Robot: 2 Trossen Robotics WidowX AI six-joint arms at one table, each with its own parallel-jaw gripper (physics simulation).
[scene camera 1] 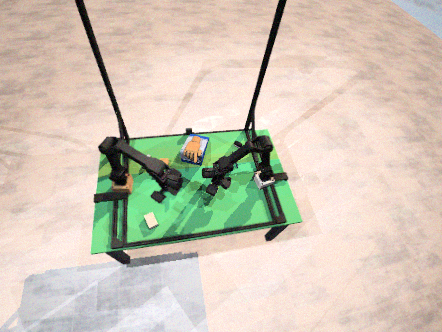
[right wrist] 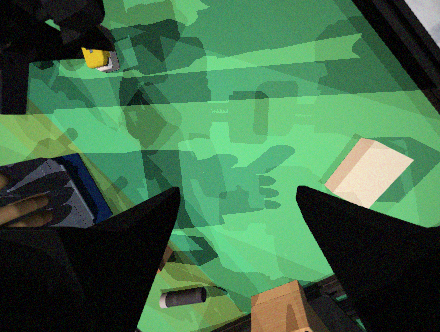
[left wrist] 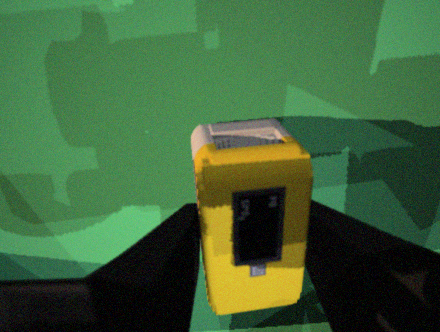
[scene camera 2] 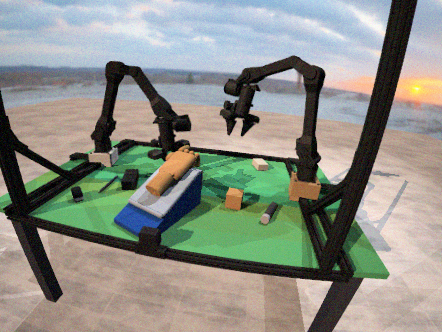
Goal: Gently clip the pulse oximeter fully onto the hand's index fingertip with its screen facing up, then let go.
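Seen in the pictures: left gripper, fingertip midpoint: (scene camera 1: 213, 188) (right wrist: 102, 50) (left wrist: 246, 213); right gripper, fingertip midpoint: (right wrist: 237, 192) (scene camera 2: 235, 136); left arm's base, link origin: (scene camera 1: 264, 176) (scene camera 2: 103, 150); right arm's base, link origin: (scene camera 1: 121, 180) (scene camera 2: 305, 178).
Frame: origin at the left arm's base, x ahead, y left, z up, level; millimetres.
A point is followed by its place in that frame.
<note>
The yellow pulse oximeter (left wrist: 255, 175) @(y -38, x 311, z -27 mm) (right wrist: 96, 58) @(y -65, x 344, z -26 mm) has its dark screen facing up and a grey-white lower part at its far end. My left gripper (scene camera 1: 219, 186) @(y -56, x 330, z -47 mm) (scene camera 2: 167, 148) (left wrist: 246, 213) @(y -56, x 330, z -47 mm) is shut on it, one finger against each long side, low over the table; I cannot tell whether the oximeter touches the table. The orange hand (scene camera 1: 194, 146) @(y -304, x 366, z 90 mm) (scene camera 2: 172, 172) @(y -360, x 365, z 71 mm) (right wrist: 25, 207) @(y -240, x 411, z 72 mm) lies on the sloped blue and grey stand (scene camera 2: 185, 205) @(y -389, x 406, z -23 mm) (right wrist: 92, 185) @(y -280, x 394, z -49 mm), apart from the oximeter. My right gripper (scene camera 1: 166, 191) @(y -50, x 590, z 107 mm) (scene camera 2: 236, 134) @(y -50, x 590, z 107 mm) (right wrist: 237, 192) @(y -50, x 590, z 107 mm) is open and empty, high above the table.
A cream block (scene camera 1: 150, 220) @(y 20, x 739, z -29 mm) (scene camera 2: 259, 164) @(y -23, x 722, z -29 mm) (right wrist: 372, 175) @(y 19, x 736, z -29 mm) lies on the table. An orange cube (scene camera 2: 234, 199) @(y -349, x 559, z -22 mm) and a dark cylinder (scene camera 2: 269, 213) @(y -407, x 662, z -35 mm) (right wrist: 183, 297) @(y -371, x 669, z -38 mm) lie right of the stand in scene camera 2. A black box (scene camera 2: 130, 179) @(y -229, x 194, z -25 mm), a thin pen (scene camera 2: 108, 184) @(y -223, x 105, z -53 mm) and a small dark object (scene camera 2: 77, 194) @(y -343, x 47, z -30 mm) lie left of it.
</note>
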